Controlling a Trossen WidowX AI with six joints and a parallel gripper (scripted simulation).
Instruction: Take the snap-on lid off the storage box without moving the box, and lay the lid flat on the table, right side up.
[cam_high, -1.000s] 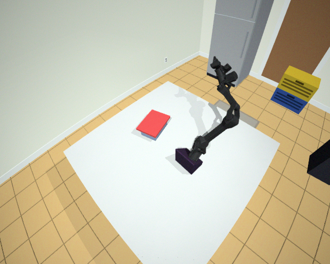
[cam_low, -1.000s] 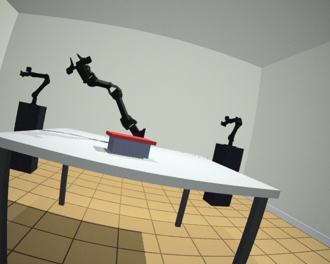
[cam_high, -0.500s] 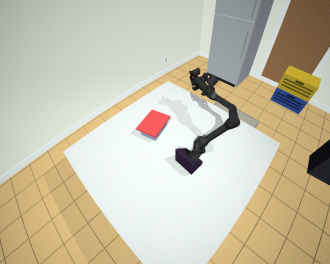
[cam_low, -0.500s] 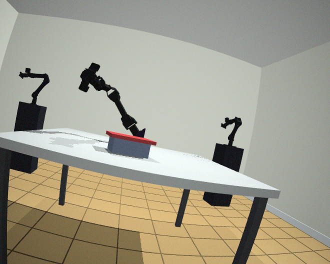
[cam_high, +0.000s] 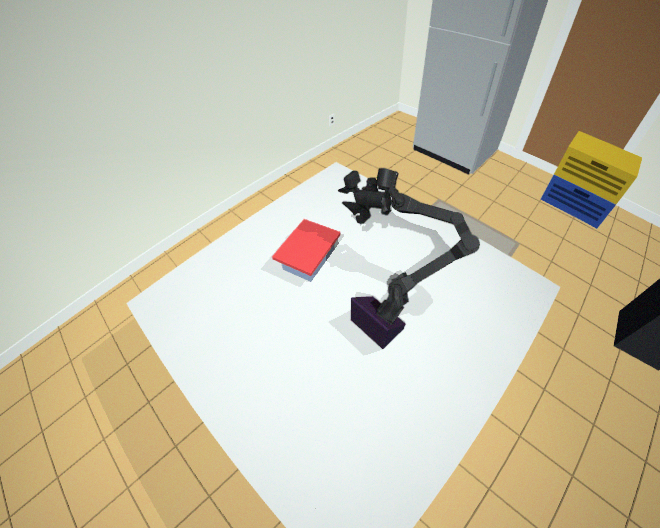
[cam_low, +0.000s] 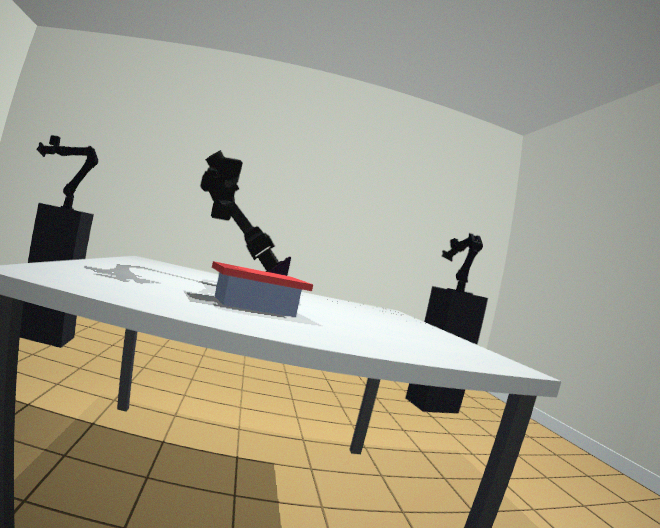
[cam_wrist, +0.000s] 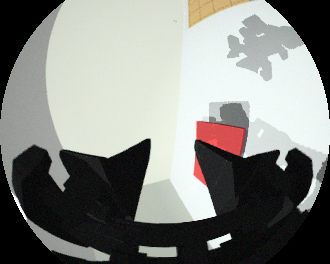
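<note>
My gripper tip is now 70 mm short of the red lid, 140 mm to the right of it and 190 mm above it. From my gripper tip the other things lie so: blue-grey storage box: 70 mm ahead, 140 mm to the left, 230 mm below.
</note>
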